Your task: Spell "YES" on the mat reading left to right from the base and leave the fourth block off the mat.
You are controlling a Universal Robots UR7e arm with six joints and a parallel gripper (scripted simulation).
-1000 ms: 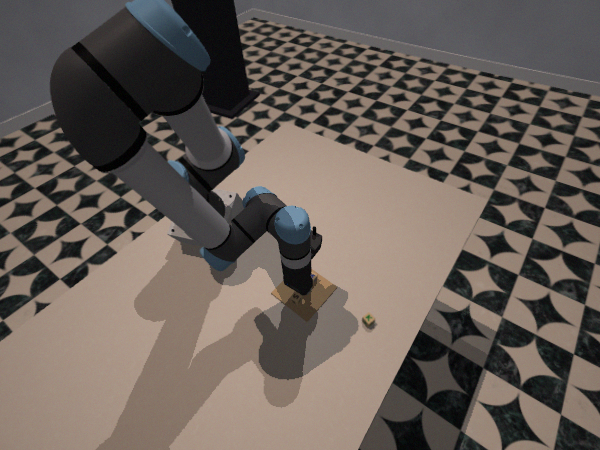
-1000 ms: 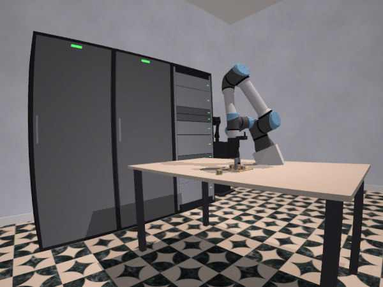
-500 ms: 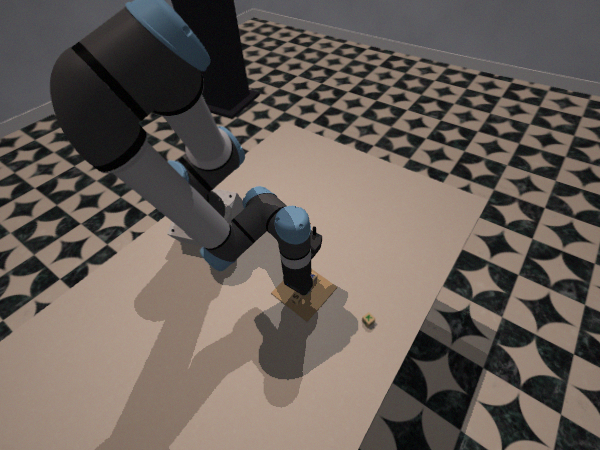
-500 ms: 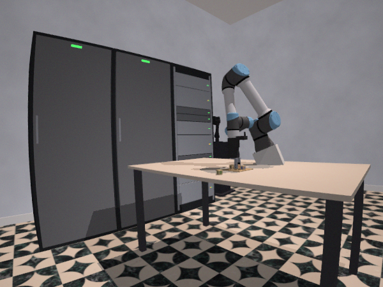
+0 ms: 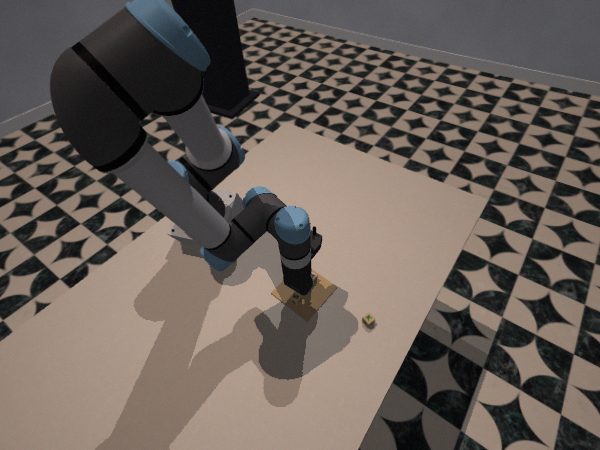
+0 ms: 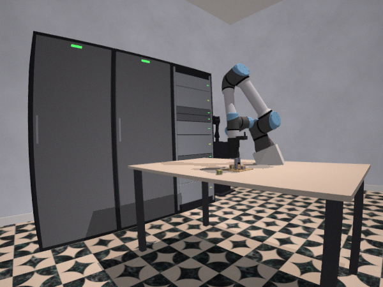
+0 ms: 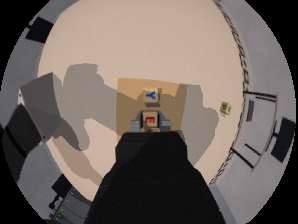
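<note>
My hand is 2 cm above the mat. Round my hand: S block: 4 cm to the right, 1 cm below.
</note>
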